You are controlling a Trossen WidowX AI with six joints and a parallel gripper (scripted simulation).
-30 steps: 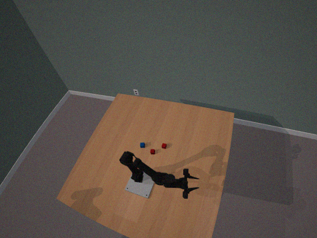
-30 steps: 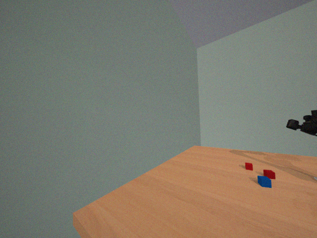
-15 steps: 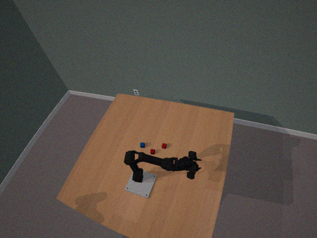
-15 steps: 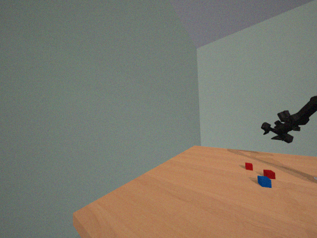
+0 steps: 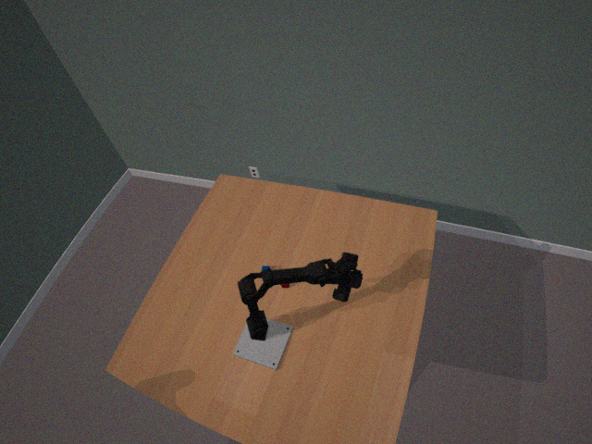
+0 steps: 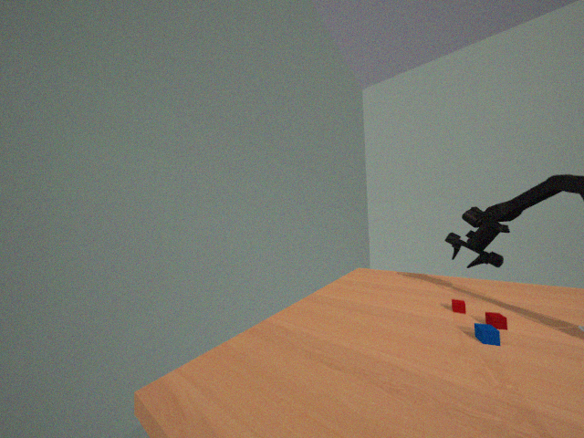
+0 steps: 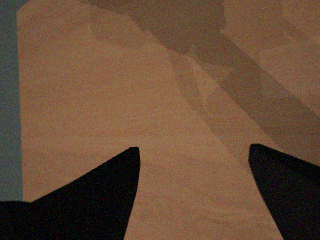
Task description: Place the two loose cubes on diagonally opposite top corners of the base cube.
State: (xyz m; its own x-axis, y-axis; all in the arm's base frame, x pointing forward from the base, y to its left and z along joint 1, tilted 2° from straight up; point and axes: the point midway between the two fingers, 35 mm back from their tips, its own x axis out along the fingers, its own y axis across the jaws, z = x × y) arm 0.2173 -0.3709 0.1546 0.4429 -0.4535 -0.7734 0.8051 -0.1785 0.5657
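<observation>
My gripper tip is now 220 mm to the right of the red cube, 110 mm above it and 70 mm short of it. Round my gripper tip: blue base cube 410 mm to the left, 110 mm below, 60 mm ahead.
</observation>
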